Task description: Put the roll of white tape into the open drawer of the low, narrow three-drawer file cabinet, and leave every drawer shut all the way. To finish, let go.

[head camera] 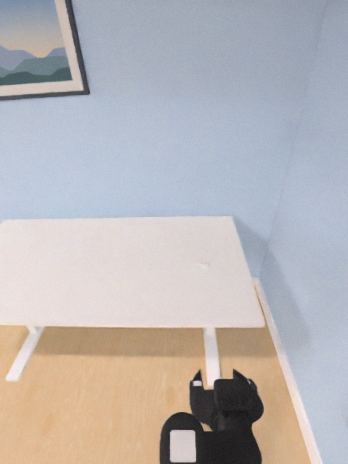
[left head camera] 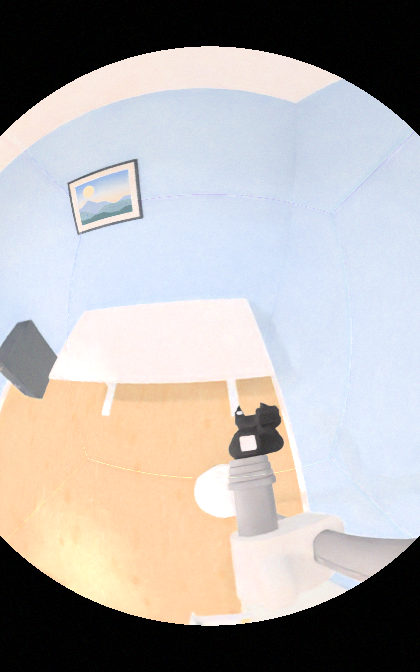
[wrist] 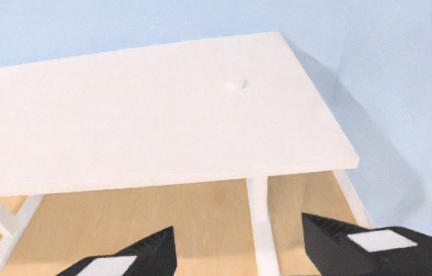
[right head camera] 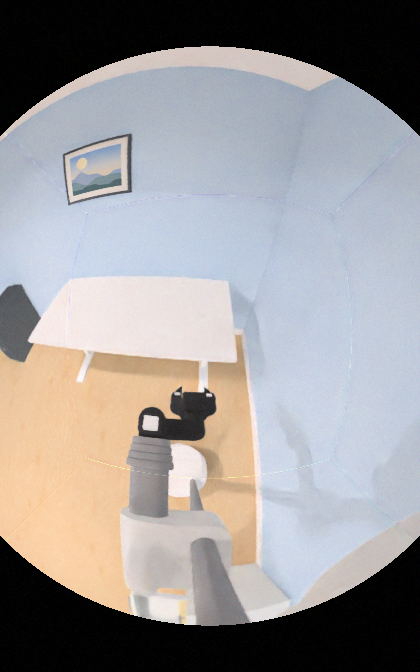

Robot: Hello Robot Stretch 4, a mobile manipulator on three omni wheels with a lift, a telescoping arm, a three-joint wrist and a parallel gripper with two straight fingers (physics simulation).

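Where they show: gripper, between the fingertips: [head camera: 216, 374] [left head camera: 249, 406] [wrist: 238, 239]; robot's base, origin of its link: [left head camera: 222, 489].
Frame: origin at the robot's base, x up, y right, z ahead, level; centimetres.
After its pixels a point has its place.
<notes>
A small white object [head camera: 203, 265] @(x 71.2, y 10.9, z 91.0 cm) [wrist: 235, 84] @(x 71.1, y 11.6, z 91.0 cm), by its place and colour the roll of white tape, lies on the white table [head camera: 120, 280] @(x 69.2, y -28.5, z 84.1 cm) [wrist: 125, 120] @(x 69.2, y -17.4, z 82.2 cm) near its right end. My gripper [head camera: 217, 374] @(x 90.2, y 8.4, z 34.5 cm) [left head camera: 250, 407] @(x 90.2, y 8.4, z 34.5 cm) [right head camera: 193, 390] [wrist: 238, 239] @(x 90.2, y 8.4, z 34.5 cm) is open and empty, in front of the table and well short of the white object. A light grey file cabinet [right head camera: 262, 586] stands low at the bottom of the right head view, partly behind my arm. Its open drawer [right head camera: 150, 604] sticks out to the left, with something yellow inside. Its other drawers are hidden.
A dark grey cabinet [left head camera: 31, 360] @(x 37.1, y -211.7, z 103.9 cm) [right head camera: 19, 322] stands left of the table. The table's right leg [head camera: 212, 355] [wrist: 262, 225] comes down beyond my gripper. A blue wall [head camera: 320, 280] @(x 70.7, y 62.6, z 80.4 cm) runs close along the right side. A framed picture [head camera: 80, 75] @(x 148.3, y -44.8, z 138.9 cm) hangs on the back wall.
</notes>
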